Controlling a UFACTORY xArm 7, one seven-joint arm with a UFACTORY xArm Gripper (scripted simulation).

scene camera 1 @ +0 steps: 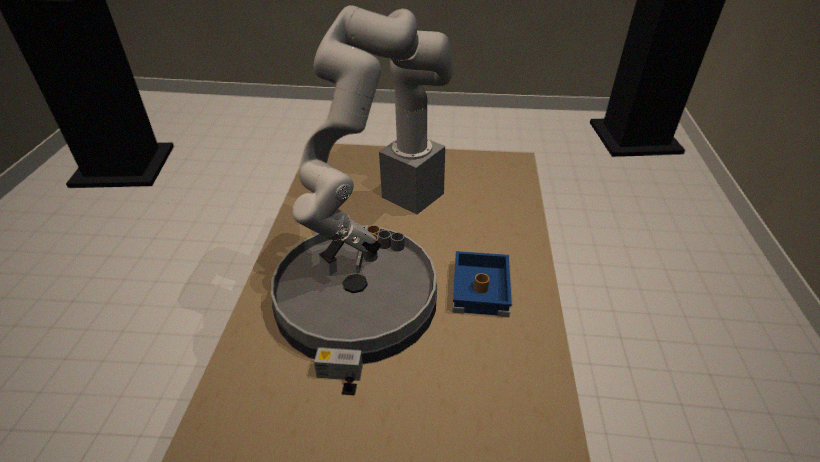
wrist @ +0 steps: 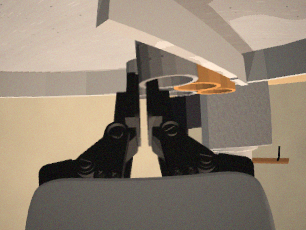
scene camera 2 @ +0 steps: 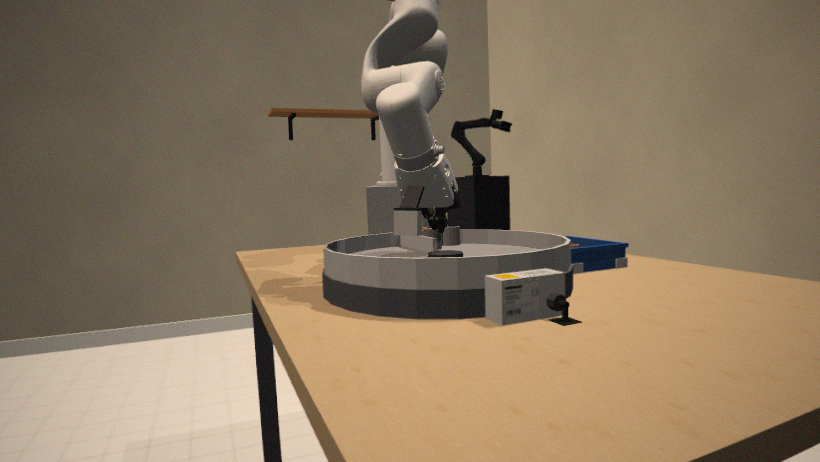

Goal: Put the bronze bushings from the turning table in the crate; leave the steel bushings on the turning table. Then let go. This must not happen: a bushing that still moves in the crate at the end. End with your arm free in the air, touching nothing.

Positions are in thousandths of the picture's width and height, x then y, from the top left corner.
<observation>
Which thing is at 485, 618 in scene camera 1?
A grey turning table.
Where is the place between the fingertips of the gripper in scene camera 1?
459, 536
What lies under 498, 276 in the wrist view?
A steel bushing.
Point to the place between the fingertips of the gripper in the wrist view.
At 466, 385
</observation>
